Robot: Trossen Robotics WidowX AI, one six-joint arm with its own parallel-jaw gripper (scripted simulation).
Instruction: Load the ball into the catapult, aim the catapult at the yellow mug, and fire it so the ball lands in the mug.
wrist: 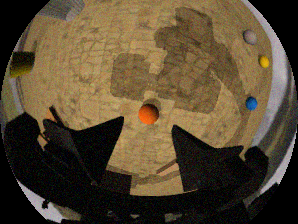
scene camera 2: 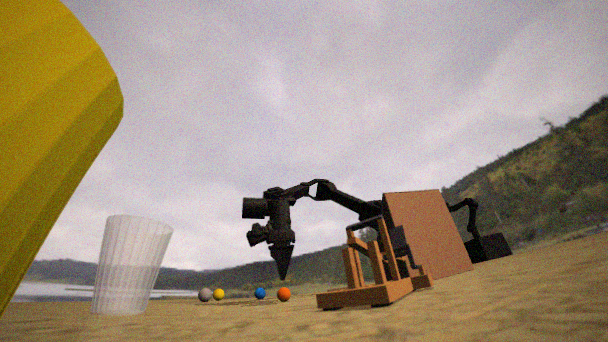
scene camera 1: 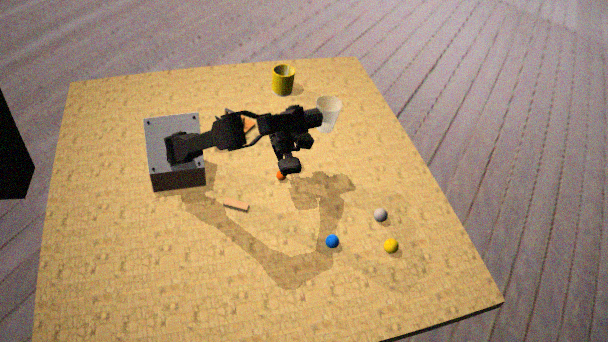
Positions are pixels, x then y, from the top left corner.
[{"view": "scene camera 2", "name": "my gripper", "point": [282,279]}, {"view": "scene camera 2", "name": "wooden catapult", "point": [381,293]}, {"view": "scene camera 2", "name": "yellow mug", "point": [68,102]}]
